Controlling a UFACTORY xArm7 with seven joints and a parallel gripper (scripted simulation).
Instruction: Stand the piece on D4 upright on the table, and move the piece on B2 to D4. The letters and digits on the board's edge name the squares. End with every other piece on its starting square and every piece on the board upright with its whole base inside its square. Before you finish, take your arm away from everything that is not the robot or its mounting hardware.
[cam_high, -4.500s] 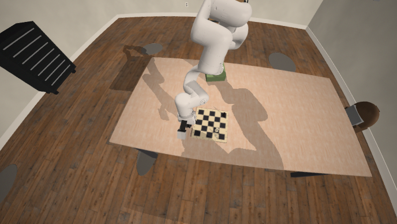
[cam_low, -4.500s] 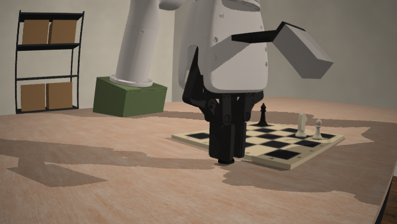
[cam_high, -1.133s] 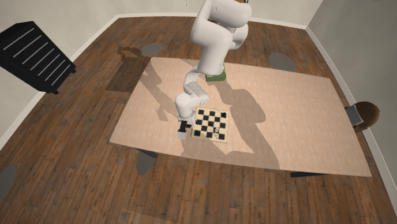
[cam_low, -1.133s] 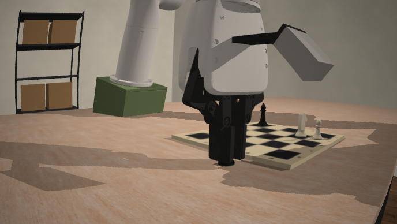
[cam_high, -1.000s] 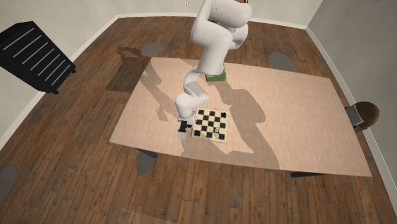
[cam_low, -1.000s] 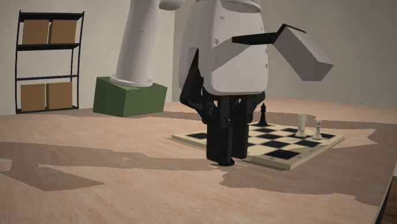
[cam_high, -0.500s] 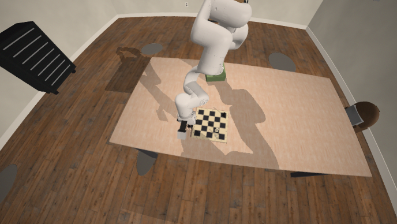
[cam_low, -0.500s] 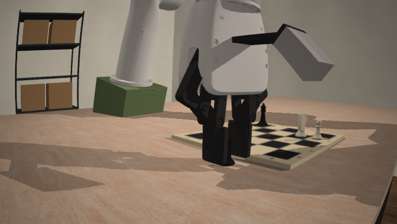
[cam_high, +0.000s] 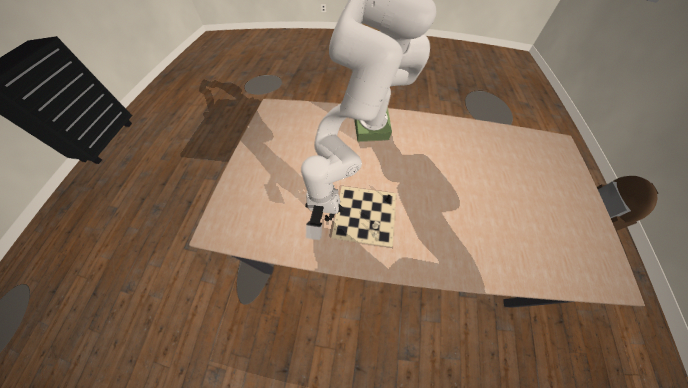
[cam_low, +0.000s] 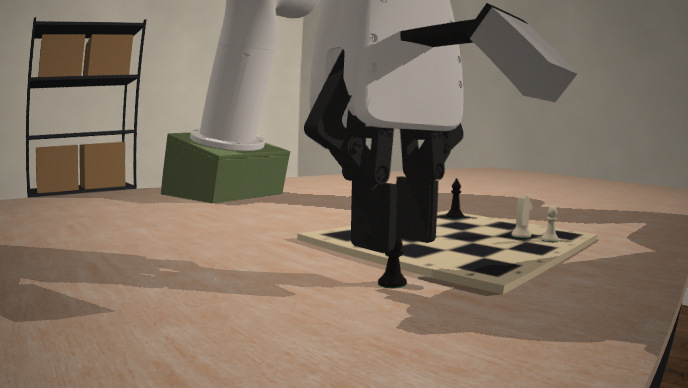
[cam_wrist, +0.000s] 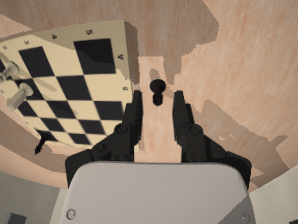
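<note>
The black pawn is 3 cm below my hand. Round my hand: chessboard: 6 cm behind, 13 cm to the left, 4 cm below; white pawn: 1 cm ahead, 18 cm to the left, 3 cm below; white knight: 2 cm behind, 18 cm to the left, 3 cm below.
</note>
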